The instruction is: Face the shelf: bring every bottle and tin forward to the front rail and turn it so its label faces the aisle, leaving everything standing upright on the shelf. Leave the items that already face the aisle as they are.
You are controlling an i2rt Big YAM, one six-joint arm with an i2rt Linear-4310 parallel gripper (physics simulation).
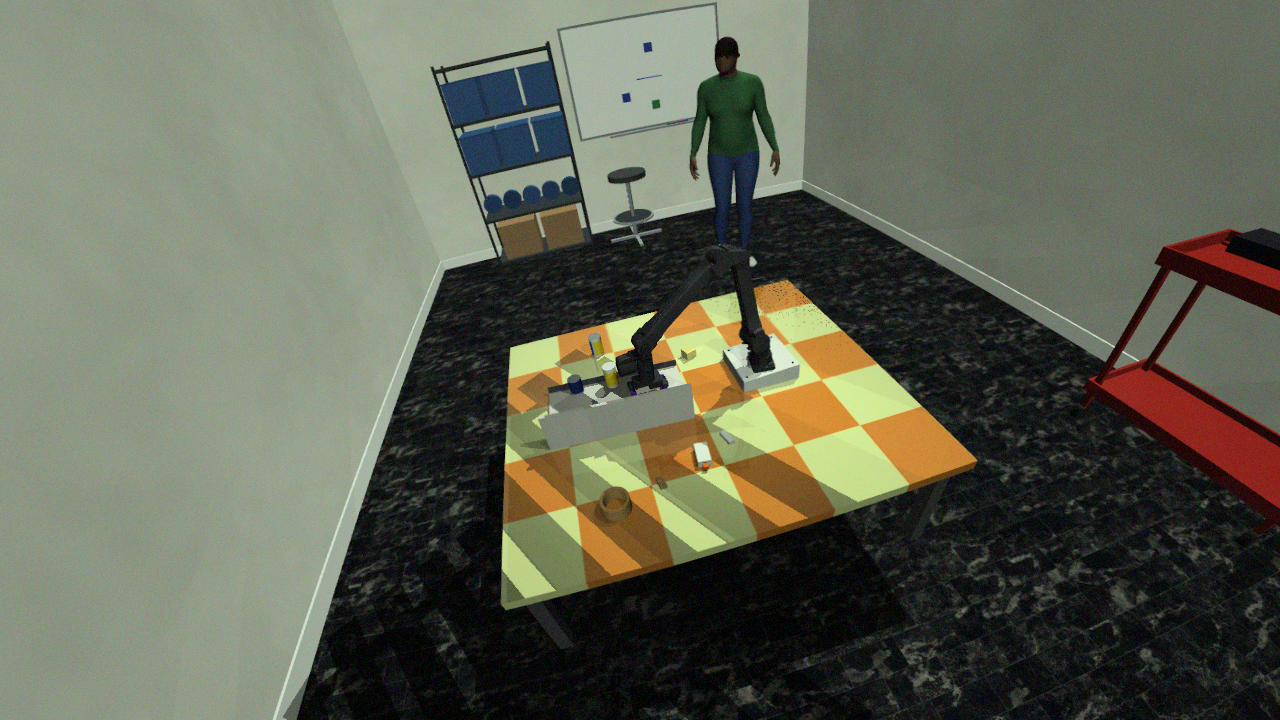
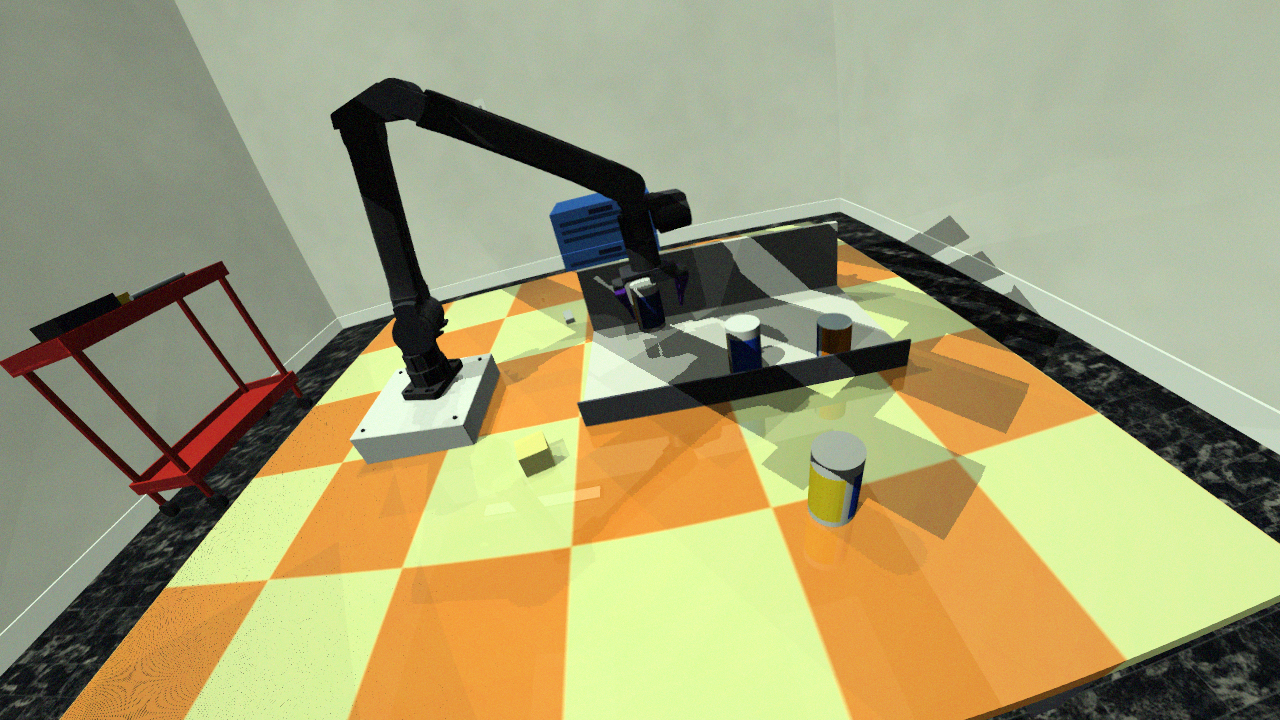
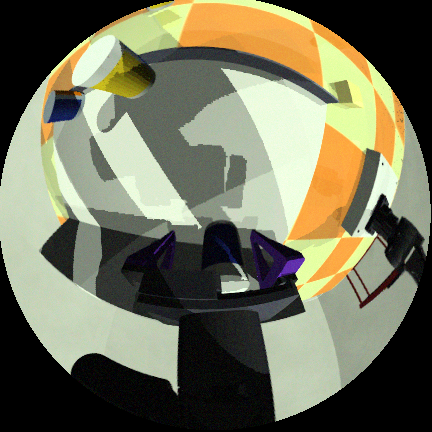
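Seen in the pictures: gripper, between the fingertips: [image 2: 657, 311] [image 3: 212, 234]; arm's base, origin of its link: [image 1: 761, 361] [image 2: 434, 381] [image 3: 376, 214].
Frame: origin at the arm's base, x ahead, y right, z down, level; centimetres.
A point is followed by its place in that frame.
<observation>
The grey shelf [image 2: 626, 357] {x 38.9, y -6.4, z 3.6 cm} [image 3: 160, 132] {x 55.0, y -4.4, z 3.6 cm} has a dark front rail [image 2: 743, 385] {x 59.9, y 6.6, z 3.2 cm} [image 3: 241, 60] {x 48.0, y 7.9, z 2.6 cm} and a back wall [image 1: 617, 419] {x 57.3, y -23.9, z -2.2 cm} [image 2: 787, 255] {x 73.0, y -24.8, z -5.3 cm}. My gripper [image 2: 646, 290] {x 45.4, y -14.2, z -1.3 cm} [image 3: 212, 234] {x 45.4, y -14.2, z -1.3 cm} [image 1: 637, 380] {x 45.4, y -14.2, z -1.3 cm} is open at the back of the shelf. Its purple fingers stand on either side of a dark blue tin [image 2: 647, 306] {x 43.4, y -14.9, z -2.4 cm} [image 3: 220, 243] {x 44.2, y -15.1, z -1.7 cm}, which stands upright on the shelf. A blue tin with a white top [image 2: 743, 343] {x 60.5, y 5.7, z -3.9 cm} [image 3: 116, 70] [image 1: 609, 373] {x 60.5, y 0.5, z -4.2 cm} and a brown tin [image 2: 833, 333] {x 74.7, y 3.9, z -2.7 cm} [image 3: 62, 106] [image 1: 573, 385] {x 75.7, y -1.4, z -2.1 cm} stand upright by the front rail. A yellow and blue tin [image 2: 836, 490] {x 67.9, y 31.9, z -0.9 cm} [image 1: 595, 343] {x 68.2, y 26.5, z -1.7 cm} stands on the table in front of the shelf.
A small yellow cube [image 2: 535, 453] {x 28.9, y 19.6, z 2.2 cm} [image 3: 344, 92] {x 29.4, y 16.4, z 3.6 cm} [image 1: 687, 355] {x 28.2, y 14.9, z 3.3 cm} lies near the robot base [image 2: 429, 420] {x 5.7, y 11.9, z 0.5 cm} [image 3: 372, 189] {x 11.4, y 3.5, z 0.8 cm}. A blue crate [image 2: 586, 230] stands behind the shelf. A bowl [image 1: 615, 503] {x 60.1, y -52.0, z 5.6 cm} and a small white box [image 1: 702, 455] {x 29.4, y -40.5, z 3.0 cm} lie on the table. A red cart [image 2: 215, 429] [image 1: 1199, 429] and a person [image 1: 732, 135] stand off the table.
</observation>
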